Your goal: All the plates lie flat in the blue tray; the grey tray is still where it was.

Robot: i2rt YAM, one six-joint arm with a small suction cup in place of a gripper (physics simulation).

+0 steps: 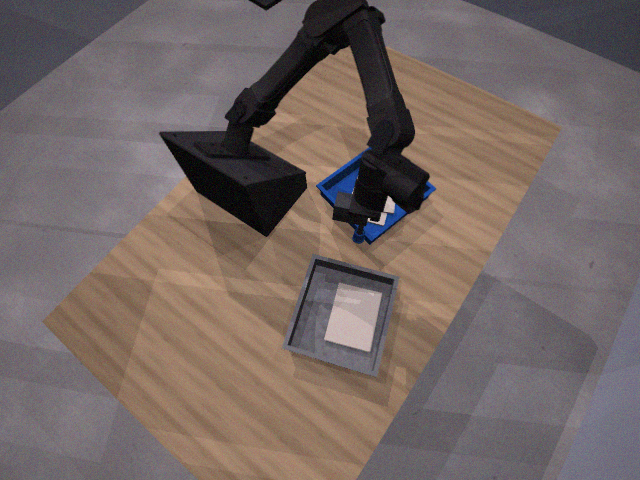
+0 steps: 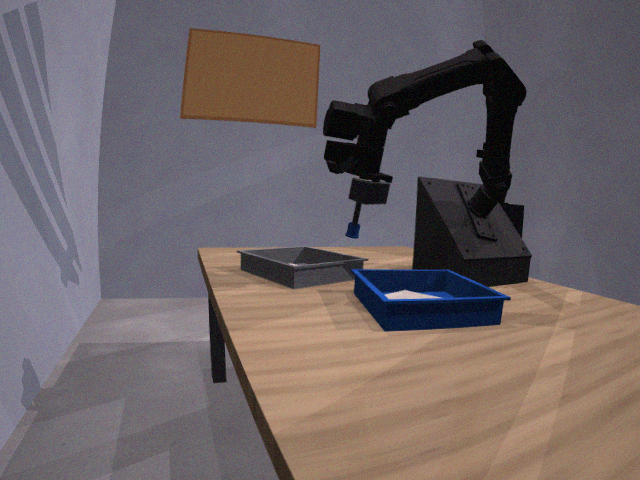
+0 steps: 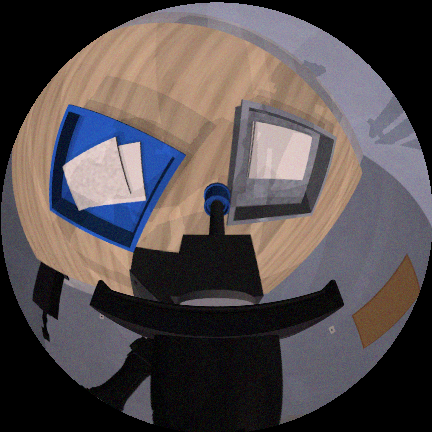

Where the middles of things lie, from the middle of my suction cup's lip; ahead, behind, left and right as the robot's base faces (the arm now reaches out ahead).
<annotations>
Right now my suction cup is 150 mm to the left of the grey tray [image 1: 306, 332], 100 mm above it and 80 mm short of it. Round my suction cup: blue tray [image 2: 464, 303]: 170 mm to the left, 100 mm below, 80 mm behind.
</annotations>
